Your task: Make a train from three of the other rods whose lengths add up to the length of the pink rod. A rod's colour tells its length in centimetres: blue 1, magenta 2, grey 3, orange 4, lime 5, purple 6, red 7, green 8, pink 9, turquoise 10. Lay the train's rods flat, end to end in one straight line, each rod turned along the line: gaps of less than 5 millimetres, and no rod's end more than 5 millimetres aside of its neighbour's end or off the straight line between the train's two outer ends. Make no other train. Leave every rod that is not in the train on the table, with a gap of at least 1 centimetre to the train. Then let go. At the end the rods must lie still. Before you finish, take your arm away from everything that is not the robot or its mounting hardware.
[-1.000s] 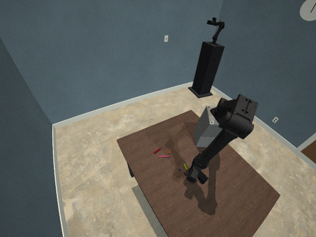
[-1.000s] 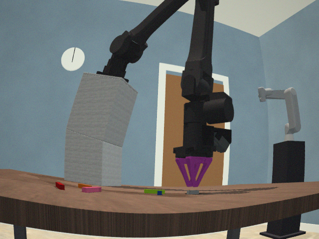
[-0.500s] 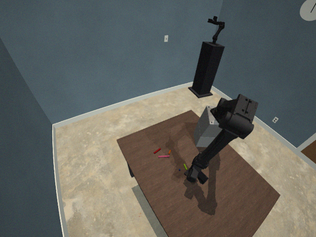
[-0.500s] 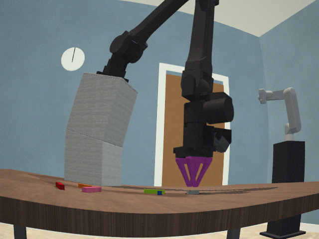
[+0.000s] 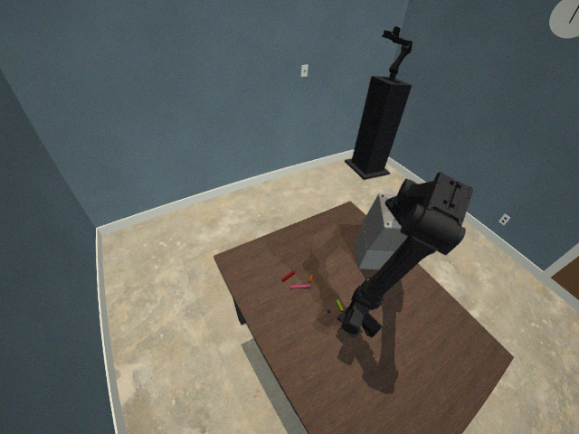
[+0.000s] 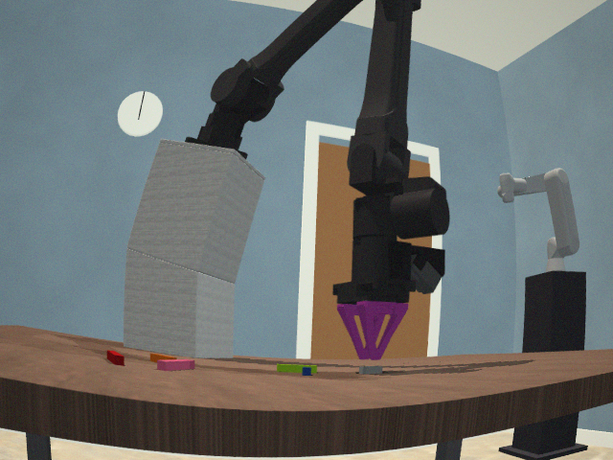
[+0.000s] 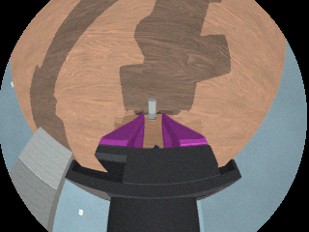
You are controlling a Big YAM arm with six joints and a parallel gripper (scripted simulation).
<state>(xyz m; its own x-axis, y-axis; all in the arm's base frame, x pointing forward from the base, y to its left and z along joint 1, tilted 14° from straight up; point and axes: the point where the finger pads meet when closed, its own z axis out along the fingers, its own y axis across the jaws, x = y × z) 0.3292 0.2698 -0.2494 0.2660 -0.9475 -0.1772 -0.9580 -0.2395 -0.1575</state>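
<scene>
The grey rod is 2 cm below my hand. Round my hand: lime rod: 9 cm to the right, 2 cm below, 2 cm behind; blue rod: 9 cm to the right, 3 cm ahead, 2 cm below; pink rod: 24 cm to the right, 9 cm ahead, 2 cm below.
</scene>
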